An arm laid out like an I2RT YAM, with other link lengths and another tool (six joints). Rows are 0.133 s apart.
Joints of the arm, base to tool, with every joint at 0 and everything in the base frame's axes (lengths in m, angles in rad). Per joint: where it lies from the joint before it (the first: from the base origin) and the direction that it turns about. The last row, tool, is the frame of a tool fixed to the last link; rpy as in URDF.
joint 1: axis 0 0 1 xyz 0 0 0.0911
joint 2: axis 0 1 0 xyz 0.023 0.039 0.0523
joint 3: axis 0 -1 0 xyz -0.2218 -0.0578 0
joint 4: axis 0 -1 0 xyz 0.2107 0.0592 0.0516
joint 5: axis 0 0 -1 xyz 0.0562 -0.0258 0.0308
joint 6: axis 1 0 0 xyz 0.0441 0 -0.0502
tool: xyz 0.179 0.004 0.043 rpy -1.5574 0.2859 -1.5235
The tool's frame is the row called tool.
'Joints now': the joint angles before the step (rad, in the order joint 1, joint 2, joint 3, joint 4, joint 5, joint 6). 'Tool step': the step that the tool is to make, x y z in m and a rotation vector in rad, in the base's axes. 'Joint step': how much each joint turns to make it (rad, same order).
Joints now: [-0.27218, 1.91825, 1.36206, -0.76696, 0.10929, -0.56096]
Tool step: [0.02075, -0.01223, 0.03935, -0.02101, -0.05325, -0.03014]
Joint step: [-0.00687, 0.00000, 0.16214, -0.10760, 0.01183, 0.02098]
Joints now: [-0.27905, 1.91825, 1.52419, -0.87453, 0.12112, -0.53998]
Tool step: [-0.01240, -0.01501, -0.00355, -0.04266, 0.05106, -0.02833]
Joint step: [-0.01219, 0.01029, 0.01143, -0.03816, 0.05760, 0.00002]
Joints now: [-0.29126, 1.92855, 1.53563, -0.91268, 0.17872, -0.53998]
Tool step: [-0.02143, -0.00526, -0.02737, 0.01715, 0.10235, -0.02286]
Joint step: [-0.02099, 0.05761, -0.01335, -0.03165, 0.01412, -0.00115]
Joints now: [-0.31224, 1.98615, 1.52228, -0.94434, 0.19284, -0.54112]
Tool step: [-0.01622, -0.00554, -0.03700, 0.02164, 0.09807, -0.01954]
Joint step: [-0.02175, 0.10264, -0.00418, 0.00763, 0.01030, -0.00344]
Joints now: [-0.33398, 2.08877, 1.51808, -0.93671, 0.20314, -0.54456]
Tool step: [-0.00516, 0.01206, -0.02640, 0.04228, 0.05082, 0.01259]
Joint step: [0.01220, 0.07668, 0.00001, 0.01487, -0.02366, 0.00038]
